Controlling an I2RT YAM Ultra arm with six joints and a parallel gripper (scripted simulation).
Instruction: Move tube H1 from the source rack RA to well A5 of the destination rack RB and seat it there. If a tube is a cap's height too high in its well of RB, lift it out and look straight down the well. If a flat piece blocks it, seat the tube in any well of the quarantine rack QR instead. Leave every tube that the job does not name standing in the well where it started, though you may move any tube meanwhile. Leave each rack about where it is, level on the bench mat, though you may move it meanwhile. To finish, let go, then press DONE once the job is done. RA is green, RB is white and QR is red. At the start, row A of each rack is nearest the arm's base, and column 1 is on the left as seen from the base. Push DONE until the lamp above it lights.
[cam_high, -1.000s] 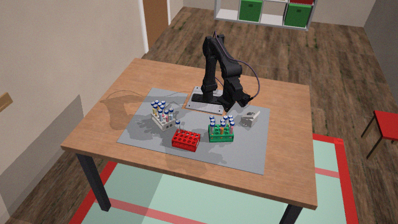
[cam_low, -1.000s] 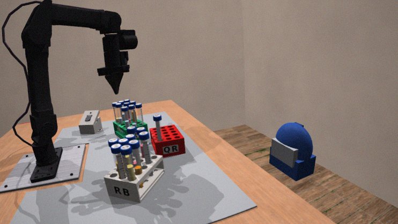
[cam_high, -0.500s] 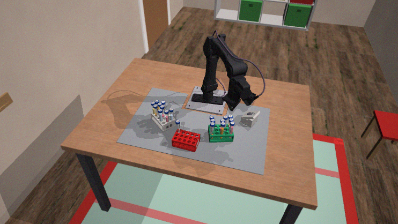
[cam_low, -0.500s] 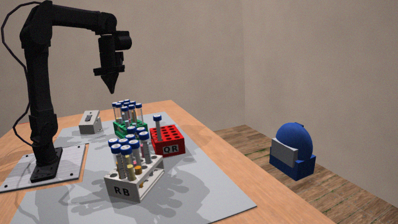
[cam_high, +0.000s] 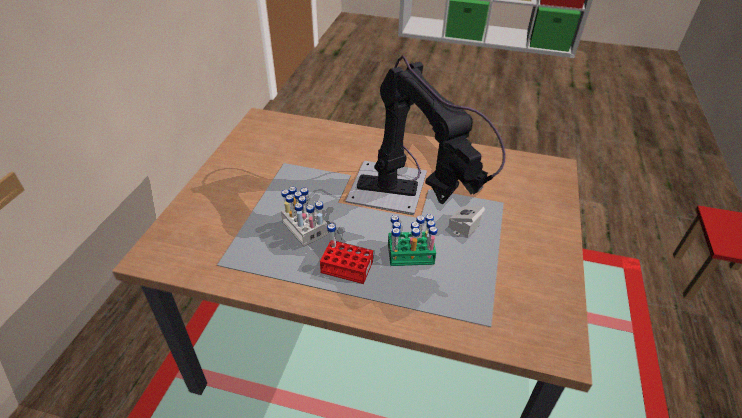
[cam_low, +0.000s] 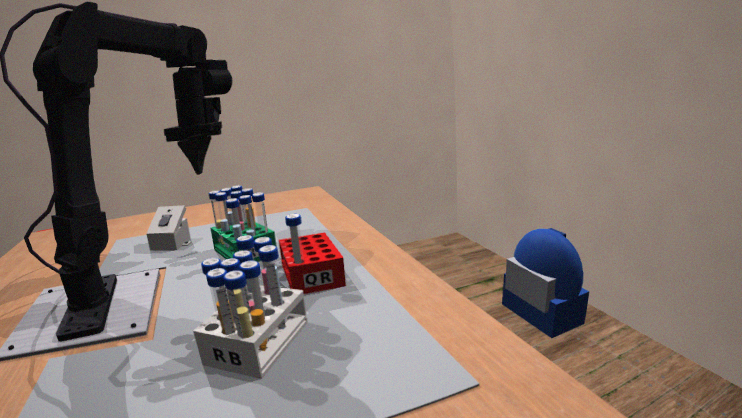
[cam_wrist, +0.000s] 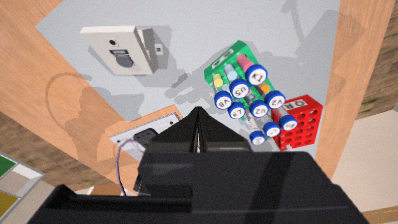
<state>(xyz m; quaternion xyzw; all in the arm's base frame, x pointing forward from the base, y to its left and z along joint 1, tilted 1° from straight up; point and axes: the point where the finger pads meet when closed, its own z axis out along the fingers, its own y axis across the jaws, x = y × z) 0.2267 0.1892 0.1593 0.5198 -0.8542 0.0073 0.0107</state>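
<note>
Now: the grey done button box 9 cm behind my hand, 8 cm to the left of it and 12 cm below it. Round my hand: red rack QR 15 cm ahead, 24 cm to the right, 14 cm below; clear tube 3 cm ahead, 5 cm to the right, 10 cm below; white rack RB 2 cm ahead, 40 cm to the right, 14 cm below.
</note>
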